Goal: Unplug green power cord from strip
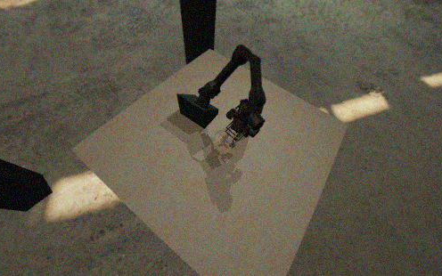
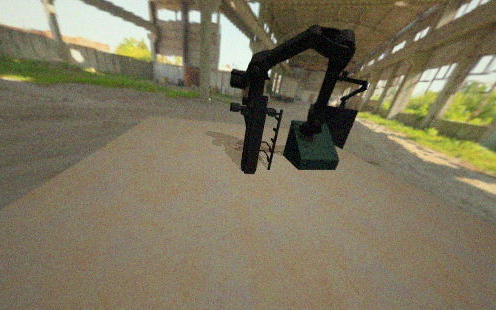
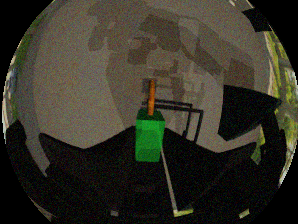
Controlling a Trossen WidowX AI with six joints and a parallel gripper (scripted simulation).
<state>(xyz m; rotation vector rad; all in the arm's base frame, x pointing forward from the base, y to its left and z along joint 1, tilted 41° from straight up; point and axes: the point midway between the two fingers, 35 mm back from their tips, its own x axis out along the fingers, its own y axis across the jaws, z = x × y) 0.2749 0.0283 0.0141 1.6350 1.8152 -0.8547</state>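
My gripper tip is now 30 mm to the right of the green plug.
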